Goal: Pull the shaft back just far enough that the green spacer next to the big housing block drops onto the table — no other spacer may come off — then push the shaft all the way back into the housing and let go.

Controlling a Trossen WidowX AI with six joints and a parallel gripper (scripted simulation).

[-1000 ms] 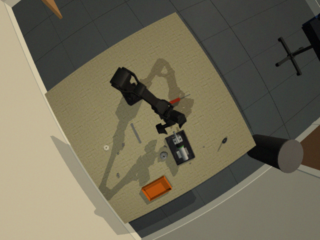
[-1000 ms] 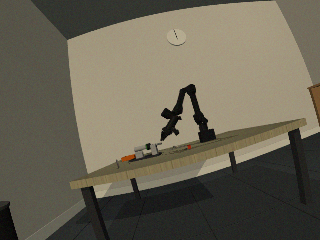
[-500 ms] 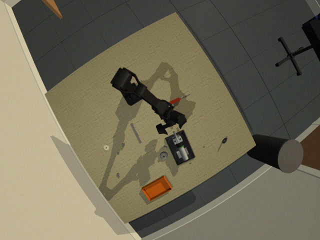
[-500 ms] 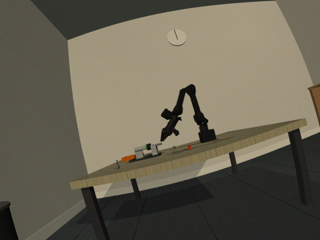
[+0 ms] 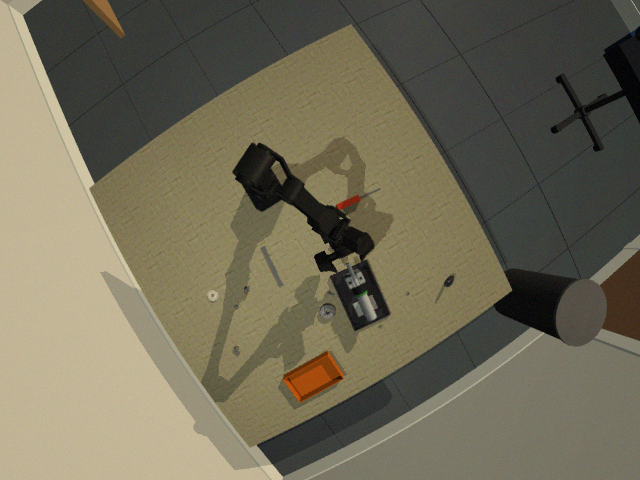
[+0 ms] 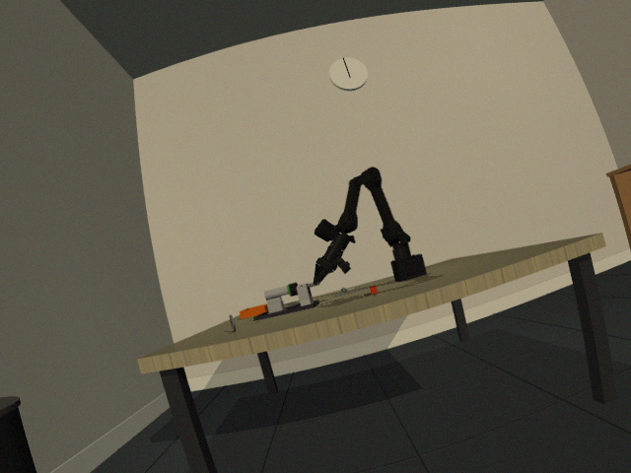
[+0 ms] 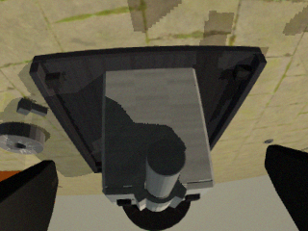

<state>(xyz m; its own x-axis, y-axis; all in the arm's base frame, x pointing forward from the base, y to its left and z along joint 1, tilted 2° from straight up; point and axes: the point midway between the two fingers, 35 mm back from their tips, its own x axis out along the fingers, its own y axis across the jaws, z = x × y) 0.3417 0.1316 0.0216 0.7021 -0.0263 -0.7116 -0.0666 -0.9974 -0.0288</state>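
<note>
Now: gripper tip 5 cm short of the grey shaft. The rest, counted from my gripper tip: orange tray 33 cm ahead, 32 cm to the right, 7 cm below; then red-handled screwdriver 19 cm behind, 15 cm to the left, 7 cm below; then green spacer 10 cm ahead, 1 cm to the right.
</note>
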